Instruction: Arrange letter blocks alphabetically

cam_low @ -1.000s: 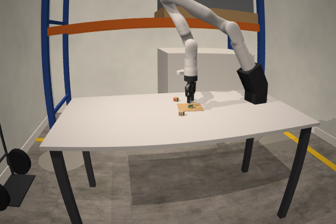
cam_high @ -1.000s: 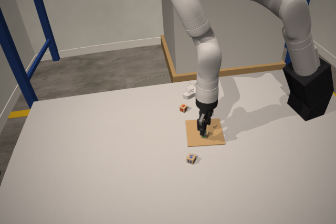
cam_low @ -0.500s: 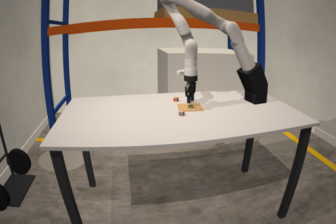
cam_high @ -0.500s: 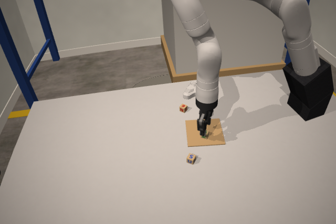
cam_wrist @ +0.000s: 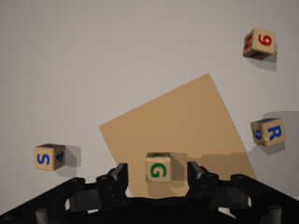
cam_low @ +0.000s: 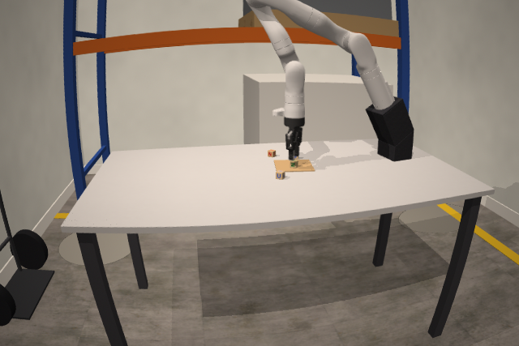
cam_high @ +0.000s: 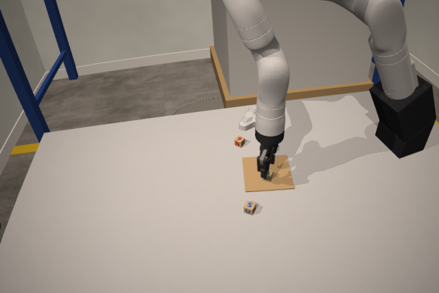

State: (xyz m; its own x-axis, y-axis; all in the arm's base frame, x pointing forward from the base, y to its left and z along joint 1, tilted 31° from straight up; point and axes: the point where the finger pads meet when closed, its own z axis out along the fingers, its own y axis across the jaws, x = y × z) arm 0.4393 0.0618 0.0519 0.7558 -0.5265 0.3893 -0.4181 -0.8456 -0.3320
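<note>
The tan mat is 1 cm behind my hand, 3 cm to the right of it and 5 cm below it. The rest, counted from my hand: block (7 cm ahead, 10 cm to the left, 4 cm below).
</note>
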